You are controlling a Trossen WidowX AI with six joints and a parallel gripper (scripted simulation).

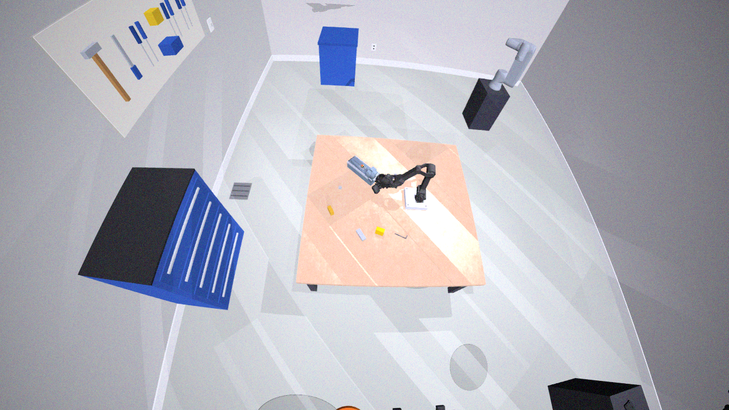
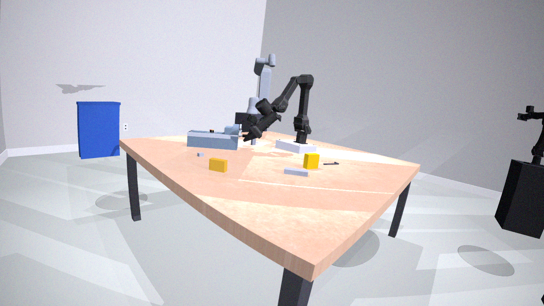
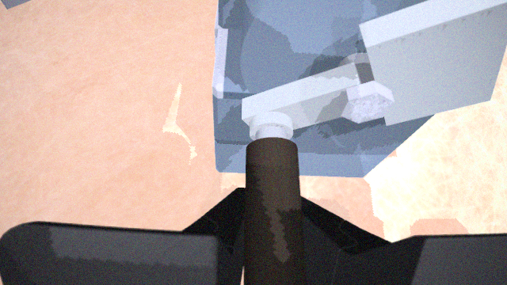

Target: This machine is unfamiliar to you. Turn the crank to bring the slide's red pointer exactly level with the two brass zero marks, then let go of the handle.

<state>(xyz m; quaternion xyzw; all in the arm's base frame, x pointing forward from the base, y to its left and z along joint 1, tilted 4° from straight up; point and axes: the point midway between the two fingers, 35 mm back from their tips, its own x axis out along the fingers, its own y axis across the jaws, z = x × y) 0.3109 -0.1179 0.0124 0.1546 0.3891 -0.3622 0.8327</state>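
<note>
The crank is 30 mm above my gripper tip, 10 mm to the right of it and 10 mm behind it. Round my gripper tip: red pointer 140 mm to the right, 100 mm ahead, 40 mm above; grey cube 270 mm ahead, 40 mm below, 10 mm to the left; dark brown handle 30 mm above, 10 mm to the left, 10 mm behind.
</note>
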